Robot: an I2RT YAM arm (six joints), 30 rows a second.
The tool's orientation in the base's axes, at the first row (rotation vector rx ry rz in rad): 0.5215 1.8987 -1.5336
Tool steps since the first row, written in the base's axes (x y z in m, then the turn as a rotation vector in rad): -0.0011 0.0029 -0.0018 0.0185 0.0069 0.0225; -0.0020 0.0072 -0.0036 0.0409 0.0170 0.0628; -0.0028 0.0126 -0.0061 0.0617 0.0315 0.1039; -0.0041 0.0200 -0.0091 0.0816 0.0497 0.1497; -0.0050 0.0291 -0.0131 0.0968 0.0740 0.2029; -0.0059 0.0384 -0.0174 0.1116 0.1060 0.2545
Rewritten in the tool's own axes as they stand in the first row. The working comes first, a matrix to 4 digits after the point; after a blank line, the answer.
The tool's axes in the first row as the columns of a matrix, in the base's axes (used below as rounded here):
-0.7201 0.6557 0.2269
-0.0839 0.2423 -0.9666
-0.6888 -0.7150 -0.1195

0.0018 0.0013 -0.0028 -0.0294 -0.0023 -0.0052; 0.0033 0.0030 -0.0070 -0.0741 -0.0140 -0.0147; 0.0052 0.0056 -0.0121 -0.1186 -0.0262 -0.0289; 0.0075 0.0087 -0.0192 -0.1660 -0.0415 -0.0474; 0.0102 0.0131 -0.0277 -0.2157 -0.0637 -0.0738; 0.0130 0.0179 -0.0364 -0.2646 -0.0831 -0.1076
